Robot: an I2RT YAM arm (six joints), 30 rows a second.
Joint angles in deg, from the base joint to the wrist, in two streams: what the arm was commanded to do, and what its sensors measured. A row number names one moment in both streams.
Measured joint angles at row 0: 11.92, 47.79, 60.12, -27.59, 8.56, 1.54
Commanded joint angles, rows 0 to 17: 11.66, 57.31, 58.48, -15.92, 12.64, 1.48; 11.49, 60.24, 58.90, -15.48, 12.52, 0.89; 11.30, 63.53, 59.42, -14.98, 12.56, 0.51; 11.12, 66.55, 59.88, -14.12, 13.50, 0.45; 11.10, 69.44, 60.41, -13.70, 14.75, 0.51; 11.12, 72.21, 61.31, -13.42, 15.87, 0.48; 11.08, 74.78, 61.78, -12.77, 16.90, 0.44; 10.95, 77.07, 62.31, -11.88, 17.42, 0.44; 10.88, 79.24, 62.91, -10.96, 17.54, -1.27; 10.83, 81.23, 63.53, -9.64, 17.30, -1.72; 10.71, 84.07, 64.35, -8.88, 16.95, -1.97; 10.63, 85.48, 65.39, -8.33, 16.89, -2.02; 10.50, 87.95, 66.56, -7.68, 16.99, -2.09; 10.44, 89.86, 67.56, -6.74, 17.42, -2.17; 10.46, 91.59, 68.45, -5.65, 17.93, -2.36; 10.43, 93.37, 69.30, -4.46, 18.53, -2.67; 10.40, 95.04, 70.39, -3.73, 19.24, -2.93; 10.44, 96.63, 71.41, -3.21, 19.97, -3.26
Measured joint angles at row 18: 10.79, 92.51, 65.84, -10.37, 15.97, -1.26
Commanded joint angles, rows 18 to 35: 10.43, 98.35, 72.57, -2.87, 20.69, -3.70; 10.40, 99.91, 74.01, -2.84, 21.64, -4.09; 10.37, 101.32, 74.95, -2.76, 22.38, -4.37; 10.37, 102.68, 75.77, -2.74, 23.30, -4.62; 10.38, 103.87, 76.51, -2.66, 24.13, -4.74; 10.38, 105.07, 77.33, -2.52, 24.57, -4.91; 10.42, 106.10, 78.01, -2.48, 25.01, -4.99; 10.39, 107.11, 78.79, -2.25, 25.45, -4.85; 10.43, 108.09, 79.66, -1.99, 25.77, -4.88; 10.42, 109.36, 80.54, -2.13, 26.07, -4.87; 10.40, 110.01, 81.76, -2.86, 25.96, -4.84; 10.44, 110.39, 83.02, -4.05, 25.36, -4.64; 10.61, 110.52, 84.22, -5.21, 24.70, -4.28; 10.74, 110.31, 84.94, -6.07, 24.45, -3.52; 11.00, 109.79, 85.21, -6.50, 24.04, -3.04; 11.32, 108.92, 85.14, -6.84, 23.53, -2.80; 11.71, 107.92, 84.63, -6.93, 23.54, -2.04; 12.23, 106.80, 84.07, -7.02, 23.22, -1.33
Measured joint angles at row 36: 11.11, 111.31, 82.02, -6.42, 22.81, -3.05
